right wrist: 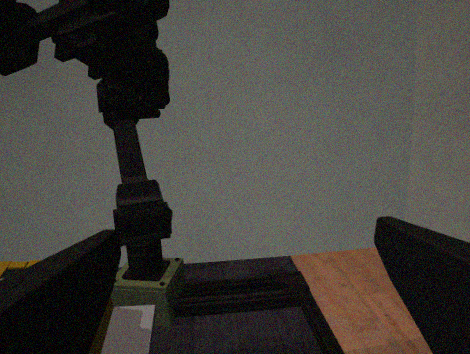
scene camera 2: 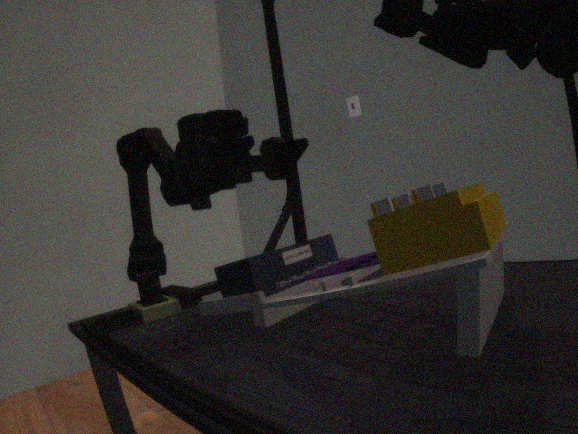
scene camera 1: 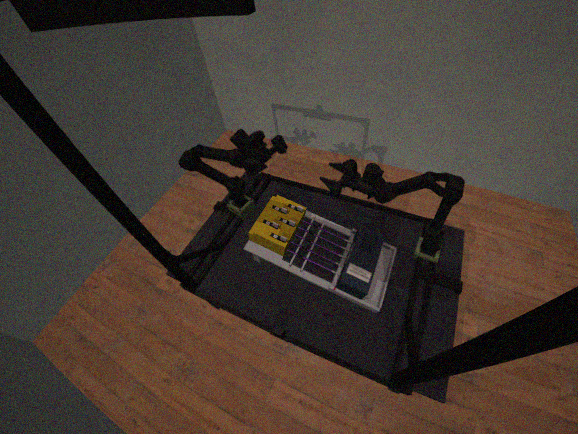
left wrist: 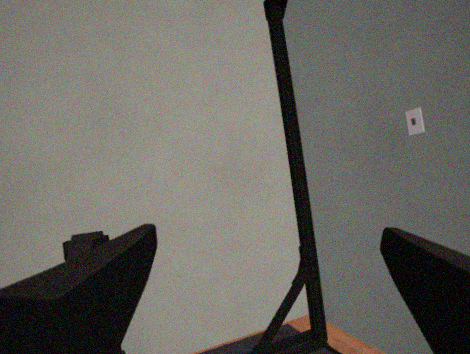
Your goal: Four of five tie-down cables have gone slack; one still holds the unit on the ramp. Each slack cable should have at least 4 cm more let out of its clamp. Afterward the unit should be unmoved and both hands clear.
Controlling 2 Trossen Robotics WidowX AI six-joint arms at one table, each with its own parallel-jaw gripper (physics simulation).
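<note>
The dark blue unit (scene camera 1: pixel 369 250) (scene camera 2: pixel 270 270) rests at the low end of the white ramp (scene camera 1: pixel 377 303) (scene camera 2: pixel 469 310). Purple cables (scene camera 2: pixel 340 265) run up the ramp to a yellow block (scene camera 1: pixel 267 242) (scene camera 2: pixel 430 240) with several grey-and-black clamps (scene camera 1: pixel 279 237) (scene camera 2: pixel 382 206) on top. How slack each cable is cannot be told. My left gripper (scene camera 1: pixel 281 144) (left wrist: pixel 269 237) is open and empty, raised above and behind the yellow block in scene camera 1. My right gripper (scene camera 1: pixel 327 172) (right wrist: pixel 248 236) is open and empty, raised behind the ramp there. Both are apart from unit, cables and clamps.
The ramp stands on a dark table (scene camera 1: pixel 270 310) (scene camera 2: pixel 350 380). Black frame posts (scene camera 1: pixel 90 165) (scene camera 2: pixel 280 95) (left wrist: pixel 295 145) rise around the table. Green arm bases (scene camera 1: pixel 427 254) (scene camera 2: pixel 157 309) (right wrist: pixel 145 285) stand at its sides. The left arm also shows at the upper left of the right wrist view.
</note>
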